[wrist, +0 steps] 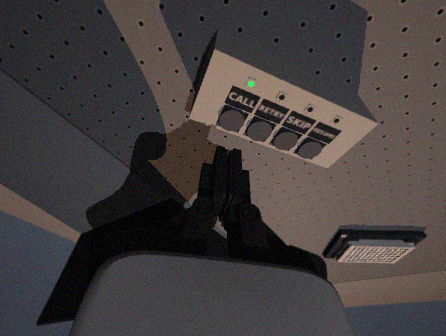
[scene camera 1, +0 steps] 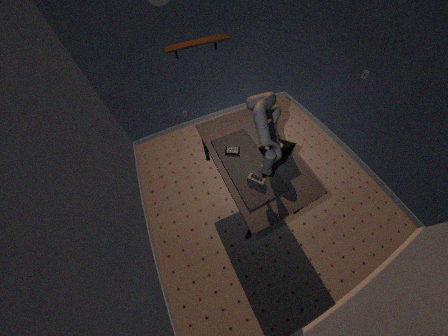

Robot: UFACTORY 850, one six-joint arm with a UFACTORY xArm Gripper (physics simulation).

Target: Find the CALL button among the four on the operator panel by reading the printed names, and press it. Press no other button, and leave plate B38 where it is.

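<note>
The light operator panel (scene camera 1: pixel 256 180) (wrist: pixel 350 136) carries four round grey buttons in a row. The printed names read CALL, RETRY, SKIP and, blurred, RESUME. The CALL button (wrist: pixel 232 120) is at the left end in the wrist view, then the RETRY button (wrist: pixel 259 130), the SKIP button (wrist: pixel 286 140) and the RESUME button (wrist: pixel 310 149). A green lamp (wrist: pixel 251 84) is lit above CALL; the other three lamps are dark. My gripper (wrist: pixel 224 162) is shut and empty, its tips seen below the CALL and RETRY buttons, apart from them. A light gridded plate (scene camera 1: pixel 232 149) (wrist: pixel 377 254) sits apart; its label is unreadable.
The gridded plate rests on a dark holder (wrist: pixel 380 233). Panel and holder stand on a dark mat (scene camera 1: pixel 239 170) on the table (scene camera 1: pixel 312 187). A dark shape (scene camera 1: pixel 287 147) is beside the arm. An orange shelf (scene camera 1: pixel 197 43) is on the wall.
</note>
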